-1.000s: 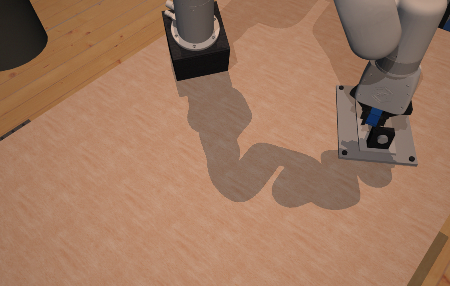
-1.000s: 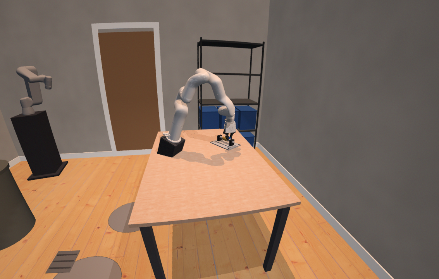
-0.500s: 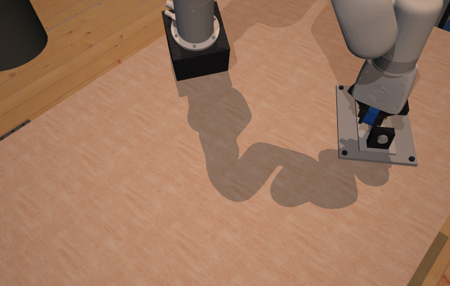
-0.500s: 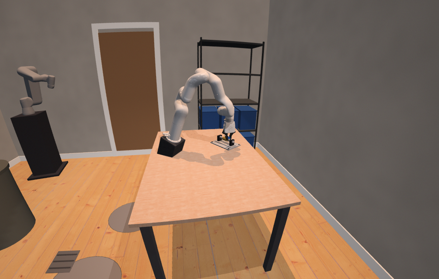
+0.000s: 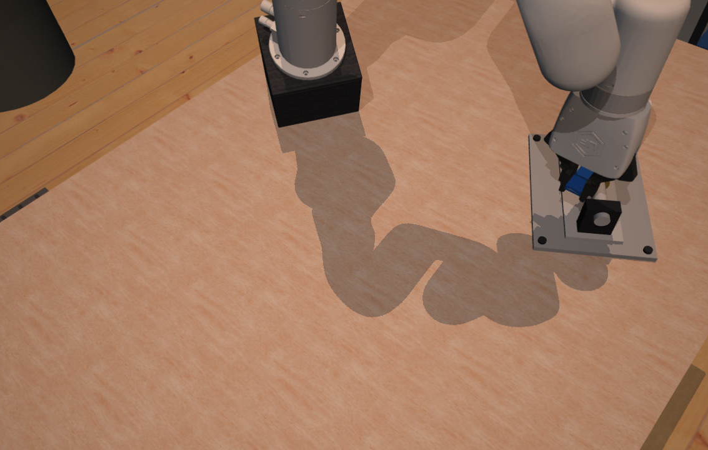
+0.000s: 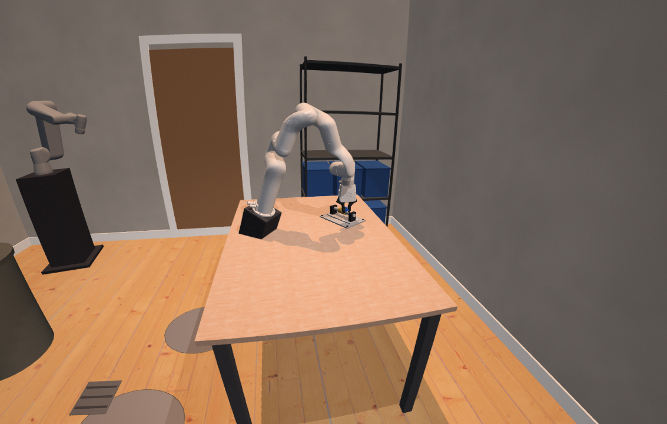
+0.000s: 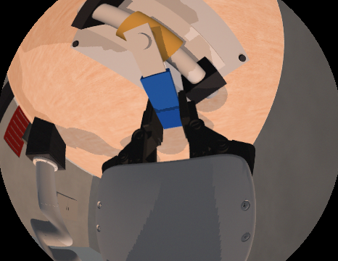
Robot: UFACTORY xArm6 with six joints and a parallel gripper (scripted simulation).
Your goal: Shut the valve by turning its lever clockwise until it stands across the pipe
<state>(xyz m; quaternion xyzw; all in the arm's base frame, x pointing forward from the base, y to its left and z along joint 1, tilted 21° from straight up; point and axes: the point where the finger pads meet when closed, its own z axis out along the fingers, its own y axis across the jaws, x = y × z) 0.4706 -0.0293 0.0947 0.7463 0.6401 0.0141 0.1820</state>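
Right now the valve lever is 10 mm ahead of my hand and 40 mm to the left of it.
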